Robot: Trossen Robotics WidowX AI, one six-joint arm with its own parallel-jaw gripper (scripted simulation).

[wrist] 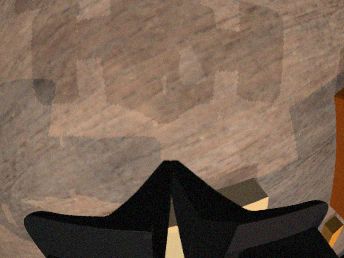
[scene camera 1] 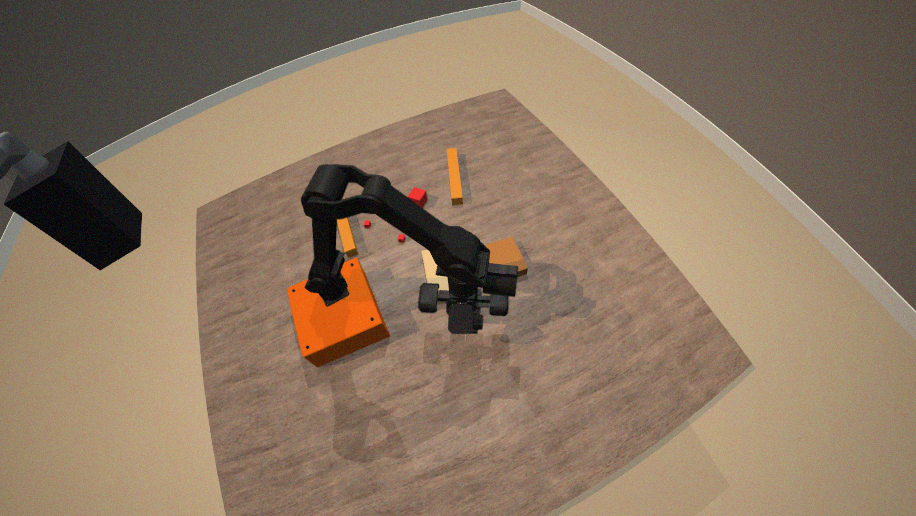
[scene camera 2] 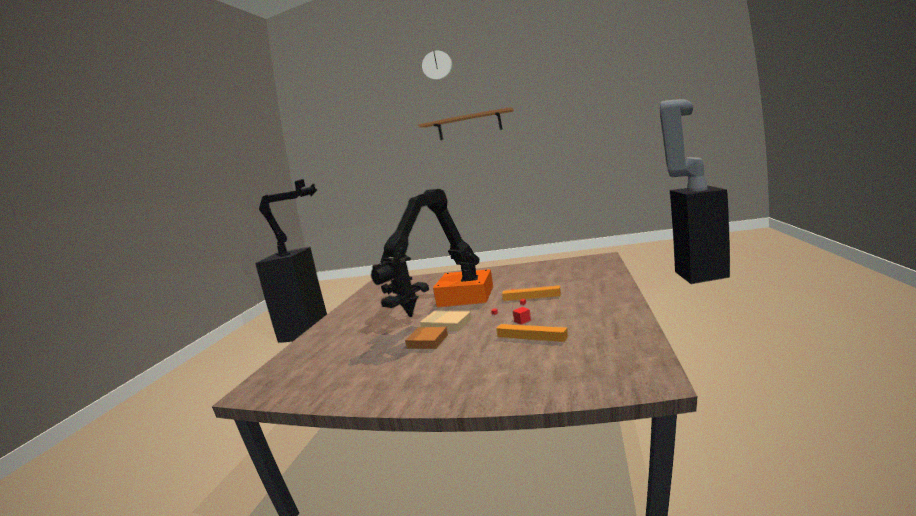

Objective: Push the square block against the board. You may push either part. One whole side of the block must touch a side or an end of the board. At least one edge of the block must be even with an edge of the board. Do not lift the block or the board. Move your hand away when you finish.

Scene:
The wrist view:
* my gripper: 170, 167
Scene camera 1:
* my gripper: 464, 315
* brown square block: 505, 252
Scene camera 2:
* my gripper: 410, 316
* board: 454, 321
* brown square block: 424, 337
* orange bar: 531, 332

